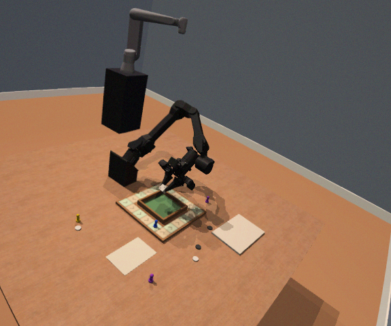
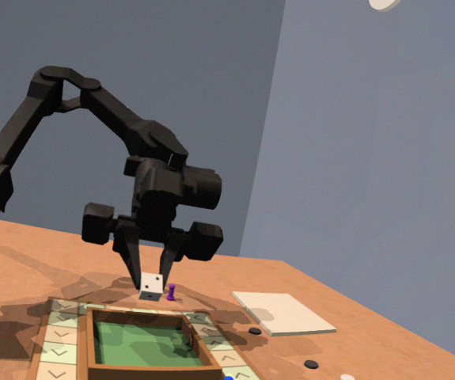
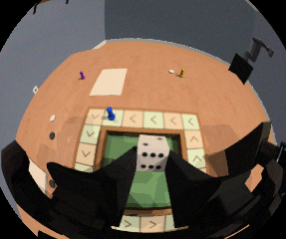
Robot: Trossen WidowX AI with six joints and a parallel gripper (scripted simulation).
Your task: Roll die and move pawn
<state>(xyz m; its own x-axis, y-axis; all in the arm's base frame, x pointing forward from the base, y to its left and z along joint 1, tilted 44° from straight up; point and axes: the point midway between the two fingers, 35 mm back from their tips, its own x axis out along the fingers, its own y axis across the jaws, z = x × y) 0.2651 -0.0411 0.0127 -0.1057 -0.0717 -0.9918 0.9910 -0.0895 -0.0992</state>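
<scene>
Right now my gripper tip is right at the grey die. Also, from my gripper tip: blue pawn: 70 mm ahead, 100 mm to the right, 80 mm below; then yellow pawn: 160 mm behind, 300 mm to the right, 90 mm below; then green dice tray: 10 mm ahead, 10 mm to the left, 100 mm below.
</scene>
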